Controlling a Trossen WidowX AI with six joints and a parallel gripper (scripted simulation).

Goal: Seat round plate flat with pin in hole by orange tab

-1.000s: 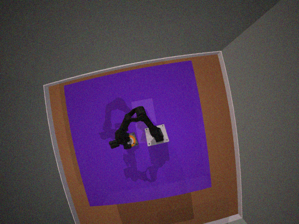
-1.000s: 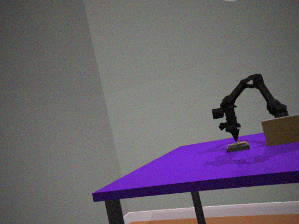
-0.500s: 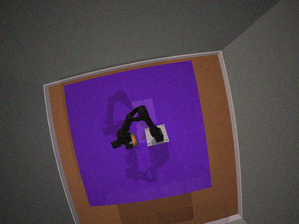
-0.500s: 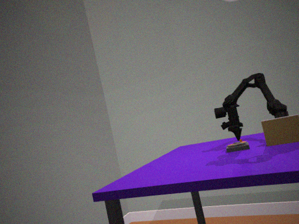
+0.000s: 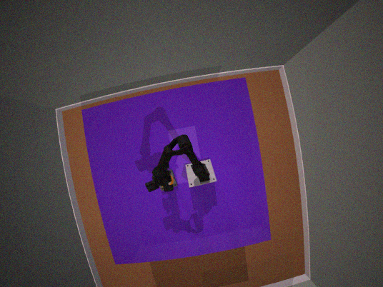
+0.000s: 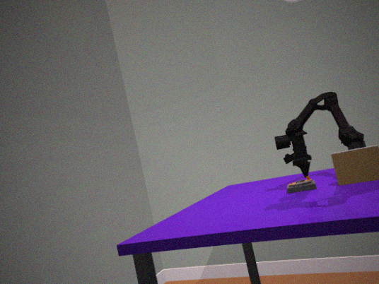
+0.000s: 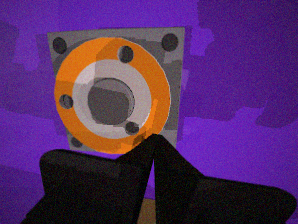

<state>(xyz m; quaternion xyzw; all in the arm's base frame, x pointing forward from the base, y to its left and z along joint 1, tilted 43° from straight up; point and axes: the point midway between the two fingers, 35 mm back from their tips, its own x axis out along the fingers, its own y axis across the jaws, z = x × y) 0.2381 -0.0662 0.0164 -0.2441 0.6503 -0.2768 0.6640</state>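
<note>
Right now the square base is 30 mm ahead of my gripper tip, 40 mm to the left of it and 20 mm below it.
</note>
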